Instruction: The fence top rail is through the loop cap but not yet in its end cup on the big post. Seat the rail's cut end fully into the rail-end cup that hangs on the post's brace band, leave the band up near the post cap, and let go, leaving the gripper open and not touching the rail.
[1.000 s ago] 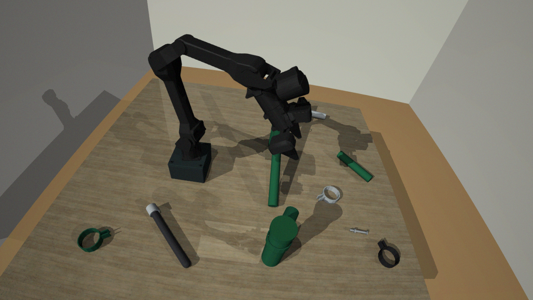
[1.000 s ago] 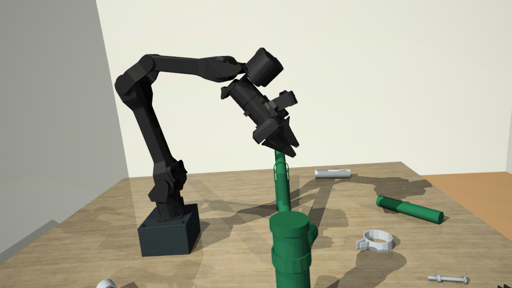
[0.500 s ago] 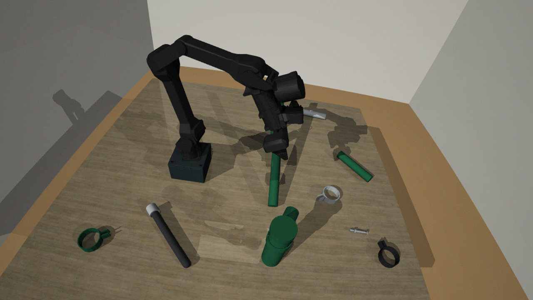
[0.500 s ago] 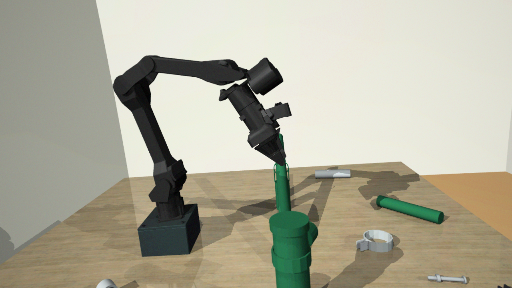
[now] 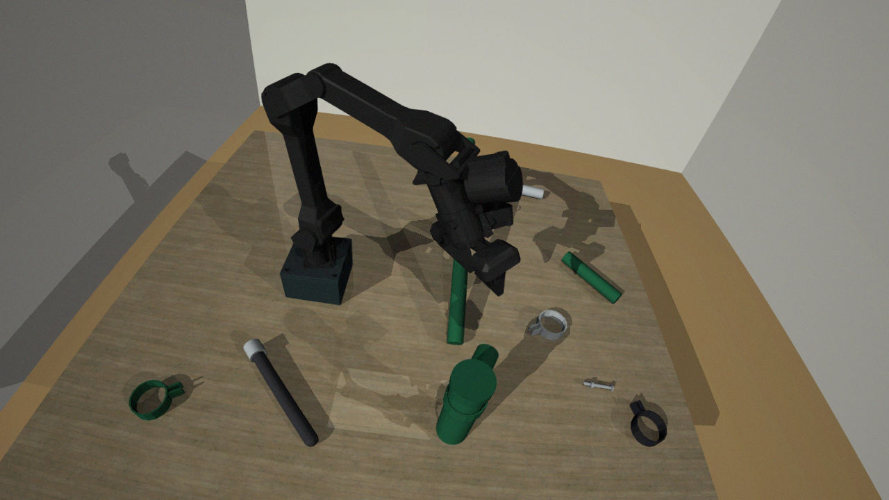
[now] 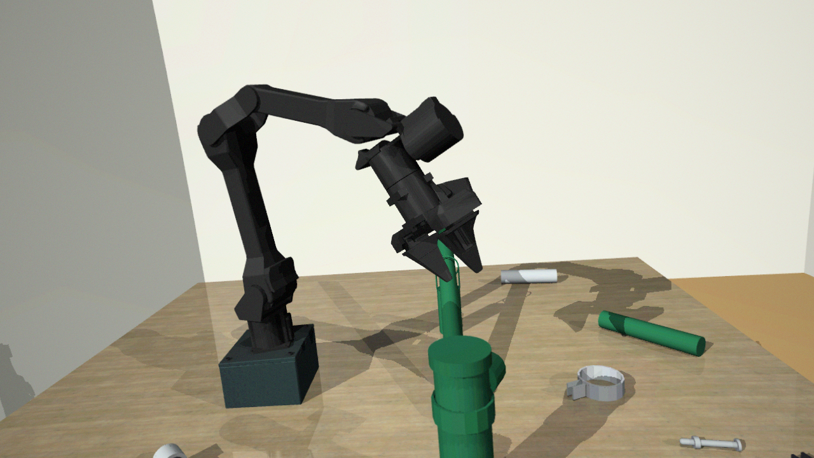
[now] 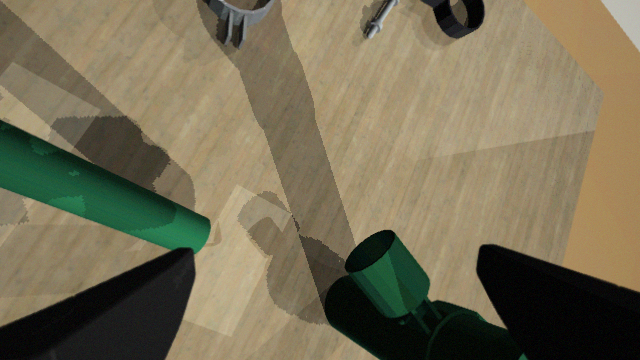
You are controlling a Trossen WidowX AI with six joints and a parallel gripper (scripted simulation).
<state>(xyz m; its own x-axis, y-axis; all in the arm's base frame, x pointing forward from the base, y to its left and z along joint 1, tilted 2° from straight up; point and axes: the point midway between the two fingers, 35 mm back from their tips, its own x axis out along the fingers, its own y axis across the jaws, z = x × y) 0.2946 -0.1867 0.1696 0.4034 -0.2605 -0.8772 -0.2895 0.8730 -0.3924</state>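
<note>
Right now my gripper tip is 1 cm past the rail-end cup, 11 cm to the left of it and 9 cm above it. Round my gripper tip: bolt 29 cm ahead, 11 cm to the right, 22 cm below; short green pipe 38 cm ahead, 19 cm to the left, 21 cm below.
</note>
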